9 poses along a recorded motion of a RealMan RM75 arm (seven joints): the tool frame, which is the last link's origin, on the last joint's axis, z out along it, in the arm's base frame.
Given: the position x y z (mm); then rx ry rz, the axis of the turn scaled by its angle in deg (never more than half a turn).
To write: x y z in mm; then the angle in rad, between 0 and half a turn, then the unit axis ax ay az. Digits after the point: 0 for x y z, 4 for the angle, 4 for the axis.
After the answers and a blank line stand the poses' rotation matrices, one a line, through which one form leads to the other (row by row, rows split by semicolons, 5 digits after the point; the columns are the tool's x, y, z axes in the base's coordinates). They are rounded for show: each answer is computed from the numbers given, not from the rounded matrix.
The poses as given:
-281, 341, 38, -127.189, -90.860, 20.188
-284, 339, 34, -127.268, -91.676, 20.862
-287, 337, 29, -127.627, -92.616, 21.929
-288, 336, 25, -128.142, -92.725, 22.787
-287, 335, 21, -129.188, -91.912, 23.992
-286, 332, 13, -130.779, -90.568, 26.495
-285, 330, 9, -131.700, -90.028, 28.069
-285, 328, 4, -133.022, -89.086, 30.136
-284, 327, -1, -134.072, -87.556, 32.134
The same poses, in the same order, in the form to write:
-281, 341, 38, 2.7508, -0.8070, -0.5765, 0.1281
-284, 339, 34, 2.7616, -0.8043, -0.5794, 0.1318
-287, 337, 29, 2.7787, -0.8016, -0.5817, 0.1377
-288, 336, 25, 2.7891, -0.8019, -0.5802, 0.1426
-287, 335, 21, 2.7987, -0.8056, -0.5732, 0.1496
-286, 332, 13, 2.8147, -0.8109, -0.5616, 0.1643
-285, 330, 9, 2.8271, -0.8131, -0.5558, 0.1733
-285, 328, 4, 2.8433, -0.8165, -0.5468, 0.1850
-284, 327, -1, 2.8505, -0.8209, -0.5361, 0.1968

0.32879 0.84659 -0.41856; 0.94418 -0.28496 0.16531; 0.02067 -0.44954 -0.89302
0.31904 0.84989 -0.41941; 0.94768 -0.28125 0.15097; 0.01035 -0.44563 -0.89516
0.30851 0.85341 -0.42014; 0.95119 -0.28010 0.12952; -0.00714 -0.43959 -0.89817
0.30793 0.85272 -0.42196; 0.95117 -0.28586 0.11643; -0.02134 -0.43721 -0.89911
0.31857 0.84638 -0.42679; 0.94700 -0.30382 0.10436; -0.04134 -0.43741 -0.89831
0.33337 0.83396 -0.43975; 0.93947 -0.33296 0.08077; -0.07906 -0.44006 -0.89448
0.33875 0.82802 -0.44680; 0.93523 -0.34829 0.06361; -0.10295 -0.43941 -0.89237
0.34820 0.81896 -0.45614; 0.92769 -0.37097 0.04212; -0.13472 -0.43782 -0.88891
0.36150 0.80519 -0.47010; 0.91812 -0.39522 0.02908; -0.16238 -0.44212 -0.88214

